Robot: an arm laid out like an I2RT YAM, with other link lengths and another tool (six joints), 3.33 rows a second.
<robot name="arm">
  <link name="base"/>
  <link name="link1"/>
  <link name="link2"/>
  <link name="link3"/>
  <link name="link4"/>
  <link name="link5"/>
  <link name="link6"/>
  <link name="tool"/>
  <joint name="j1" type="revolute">
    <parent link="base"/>
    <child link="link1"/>
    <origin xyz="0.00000 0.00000 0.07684" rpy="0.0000 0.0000 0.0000"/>
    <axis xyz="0 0 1"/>
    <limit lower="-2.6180" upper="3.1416"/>
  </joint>
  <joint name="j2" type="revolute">
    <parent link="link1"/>
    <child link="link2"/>
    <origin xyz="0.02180 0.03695 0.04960" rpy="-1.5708 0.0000 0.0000"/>
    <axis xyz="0 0 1"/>
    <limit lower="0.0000" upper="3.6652"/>
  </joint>
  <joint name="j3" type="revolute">
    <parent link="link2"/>
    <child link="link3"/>
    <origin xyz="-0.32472 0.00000 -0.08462" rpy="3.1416 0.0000 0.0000"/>
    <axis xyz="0 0 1"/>
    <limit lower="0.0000" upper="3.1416"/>
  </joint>
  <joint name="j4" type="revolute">
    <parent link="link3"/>
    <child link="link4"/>
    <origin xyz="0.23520 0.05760 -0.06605" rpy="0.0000 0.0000 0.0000"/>
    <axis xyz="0 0 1"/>
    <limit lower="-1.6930" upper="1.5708"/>
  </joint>
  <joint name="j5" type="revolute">
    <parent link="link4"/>
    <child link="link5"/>
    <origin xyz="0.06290 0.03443 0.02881" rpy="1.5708 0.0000 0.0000"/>
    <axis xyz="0 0 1"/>
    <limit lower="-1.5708" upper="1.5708"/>
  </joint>
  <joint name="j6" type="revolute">
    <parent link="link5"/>
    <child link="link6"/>
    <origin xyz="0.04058 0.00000 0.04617" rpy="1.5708 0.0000 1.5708"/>
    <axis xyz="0 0 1"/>
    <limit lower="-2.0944" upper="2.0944"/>
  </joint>
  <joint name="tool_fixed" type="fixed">
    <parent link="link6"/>
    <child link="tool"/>
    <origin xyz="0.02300 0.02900 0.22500" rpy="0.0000 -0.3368 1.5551"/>
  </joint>
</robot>
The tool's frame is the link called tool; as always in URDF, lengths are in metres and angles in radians.
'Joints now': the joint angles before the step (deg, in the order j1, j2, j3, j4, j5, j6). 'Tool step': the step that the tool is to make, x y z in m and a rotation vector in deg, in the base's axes. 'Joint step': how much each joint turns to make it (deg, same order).
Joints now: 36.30, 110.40, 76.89, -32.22, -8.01, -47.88
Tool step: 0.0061, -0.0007, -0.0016, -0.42, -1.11, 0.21
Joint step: -0.05, 0.37, -0.20, 1.13, 0.80, -0.65
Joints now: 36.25, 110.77, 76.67, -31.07, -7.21, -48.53
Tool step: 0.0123, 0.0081, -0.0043, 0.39, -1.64, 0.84
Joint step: 0.05, 1.57, 0.41, 2.59, 0.25, -1.00
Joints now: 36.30, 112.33, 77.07, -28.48, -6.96, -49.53
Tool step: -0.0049, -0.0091, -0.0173, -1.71, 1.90, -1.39
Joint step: -0.09, 1.49, -0.66, -0.27, 0.78, 1.07
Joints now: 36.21, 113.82, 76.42, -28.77, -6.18, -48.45
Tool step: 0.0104, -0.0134, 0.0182, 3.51, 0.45, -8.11
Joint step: -2.19, -2.20, 0.34, -0.15, -0.33, 6.73
